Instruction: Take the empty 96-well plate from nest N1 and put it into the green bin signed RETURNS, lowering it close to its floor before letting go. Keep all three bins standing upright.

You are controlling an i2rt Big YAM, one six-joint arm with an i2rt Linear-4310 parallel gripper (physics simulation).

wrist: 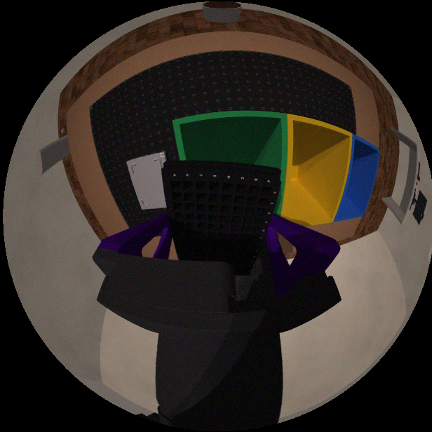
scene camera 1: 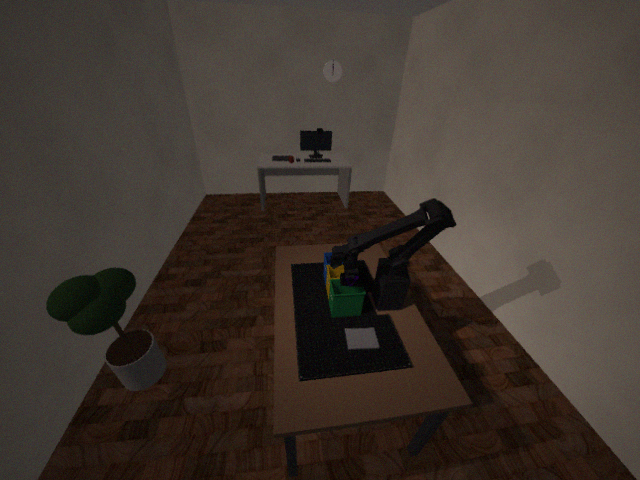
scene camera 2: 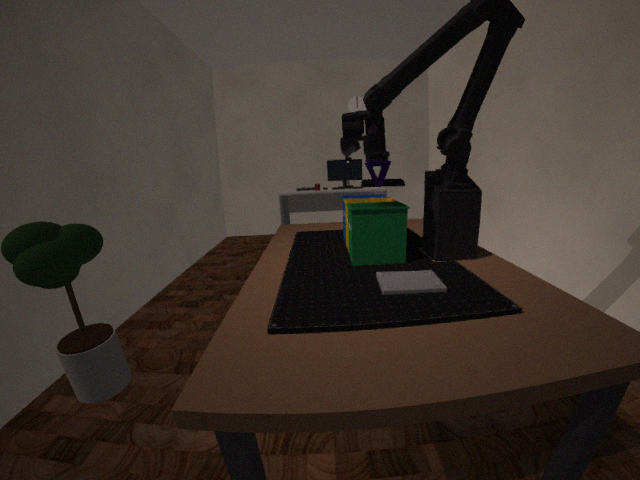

Path:
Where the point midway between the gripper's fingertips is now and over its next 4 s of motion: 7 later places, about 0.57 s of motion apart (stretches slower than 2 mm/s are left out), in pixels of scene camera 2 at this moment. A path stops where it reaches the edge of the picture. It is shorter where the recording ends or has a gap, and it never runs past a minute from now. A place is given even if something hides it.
My gripper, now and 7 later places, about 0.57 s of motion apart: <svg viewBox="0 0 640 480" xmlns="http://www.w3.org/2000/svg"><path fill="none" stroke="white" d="M378 185L376 186L377 188L380 195L383 206L381 203L380 208L380 216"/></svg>

